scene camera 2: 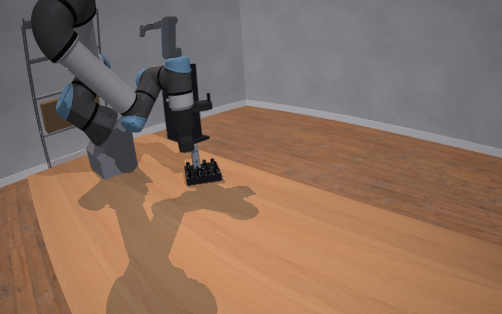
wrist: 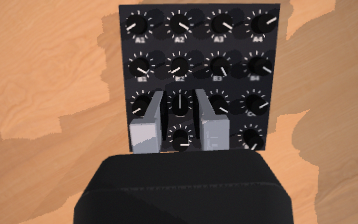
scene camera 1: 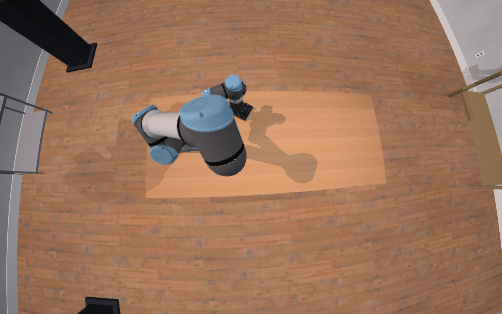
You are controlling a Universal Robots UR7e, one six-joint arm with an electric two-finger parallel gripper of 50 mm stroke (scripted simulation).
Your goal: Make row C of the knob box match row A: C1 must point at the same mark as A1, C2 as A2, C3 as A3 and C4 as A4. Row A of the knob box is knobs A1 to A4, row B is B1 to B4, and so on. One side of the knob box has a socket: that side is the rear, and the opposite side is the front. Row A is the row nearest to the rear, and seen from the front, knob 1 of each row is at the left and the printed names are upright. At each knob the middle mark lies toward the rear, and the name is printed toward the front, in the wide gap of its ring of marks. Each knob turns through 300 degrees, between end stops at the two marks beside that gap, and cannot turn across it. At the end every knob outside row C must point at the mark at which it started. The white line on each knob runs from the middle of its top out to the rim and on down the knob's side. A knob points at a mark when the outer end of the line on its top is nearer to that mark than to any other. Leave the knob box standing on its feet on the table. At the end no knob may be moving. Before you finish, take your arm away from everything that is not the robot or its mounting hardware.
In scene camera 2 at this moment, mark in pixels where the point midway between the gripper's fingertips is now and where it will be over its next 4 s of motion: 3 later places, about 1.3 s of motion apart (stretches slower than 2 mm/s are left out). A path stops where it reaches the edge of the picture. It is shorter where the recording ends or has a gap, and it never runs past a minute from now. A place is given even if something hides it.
The gripper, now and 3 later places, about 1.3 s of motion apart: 196,166; 194,155; 197,153; 196,150
